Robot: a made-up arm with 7 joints.
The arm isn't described. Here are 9 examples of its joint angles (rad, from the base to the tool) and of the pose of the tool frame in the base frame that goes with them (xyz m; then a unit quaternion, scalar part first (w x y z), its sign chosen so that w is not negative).
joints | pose
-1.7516 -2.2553 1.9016 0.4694 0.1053 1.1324 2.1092 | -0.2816 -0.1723 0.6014 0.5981 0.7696 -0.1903 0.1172
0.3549 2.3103 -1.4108 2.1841 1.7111 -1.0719 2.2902 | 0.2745 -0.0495 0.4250 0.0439 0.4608 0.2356 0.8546
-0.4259 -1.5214 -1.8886 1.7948 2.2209 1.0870 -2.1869 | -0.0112 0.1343 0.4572 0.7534 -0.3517 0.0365 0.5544
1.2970 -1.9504 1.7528 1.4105 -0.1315 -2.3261 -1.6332 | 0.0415 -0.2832 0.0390 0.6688 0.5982 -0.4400 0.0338
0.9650 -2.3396 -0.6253 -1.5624 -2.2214 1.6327 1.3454 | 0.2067 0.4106 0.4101 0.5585 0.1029 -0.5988 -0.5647
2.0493 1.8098 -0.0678 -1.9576 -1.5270 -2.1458 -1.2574 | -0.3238 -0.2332 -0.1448 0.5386 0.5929 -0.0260 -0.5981
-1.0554 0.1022 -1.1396 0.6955 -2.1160 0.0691 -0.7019 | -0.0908 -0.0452 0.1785 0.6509 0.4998 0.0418 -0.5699
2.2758 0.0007 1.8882 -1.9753 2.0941 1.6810 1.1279 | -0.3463 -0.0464 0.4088 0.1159 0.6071 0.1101 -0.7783
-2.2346 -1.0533 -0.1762 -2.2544 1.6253 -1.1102 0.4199 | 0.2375 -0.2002 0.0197 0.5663 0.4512 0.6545 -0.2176
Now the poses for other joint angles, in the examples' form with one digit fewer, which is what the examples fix.
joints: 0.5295 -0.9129 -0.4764 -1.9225 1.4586 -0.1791 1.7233
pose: -0.200 0.198 0.318 0.816 -0.402 -0.409 0.080
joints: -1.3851 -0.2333 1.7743 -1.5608 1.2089 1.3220 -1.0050
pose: 0.485 0.365 0.136 0.439 -0.612 -0.092 -0.651
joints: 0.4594 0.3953 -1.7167 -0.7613 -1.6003 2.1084 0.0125
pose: -0.025 -0.034 0.331 0.012 0.874 0.444 0.195
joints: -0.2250 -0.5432 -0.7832 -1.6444 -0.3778 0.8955 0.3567
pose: -0.201 0.092 0.368 0.768 -0.598 0.214 0.080
